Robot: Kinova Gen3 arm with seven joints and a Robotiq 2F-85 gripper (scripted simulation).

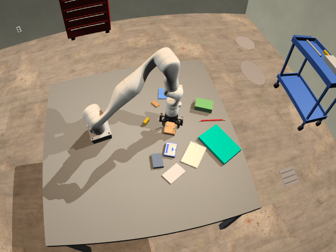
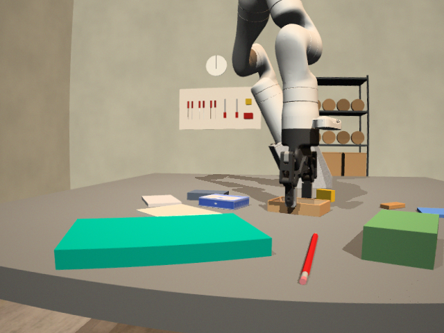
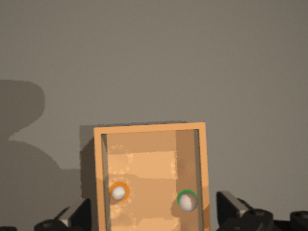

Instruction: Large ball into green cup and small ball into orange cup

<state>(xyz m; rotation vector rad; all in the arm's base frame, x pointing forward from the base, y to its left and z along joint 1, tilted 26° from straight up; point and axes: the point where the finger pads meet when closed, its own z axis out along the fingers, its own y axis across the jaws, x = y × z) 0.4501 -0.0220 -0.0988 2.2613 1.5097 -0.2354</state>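
The covered wooden puzzle is 2 cm below my hand. The rest, counted from my hand: yellow block (14 cm behind, 7 cm to the left, 1 cm below); then grey box (13 cm behind, 22 cm to the right, 1 cm below); then cream sheet (9 cm ahead, 22 cm to the right, 2 cm below).
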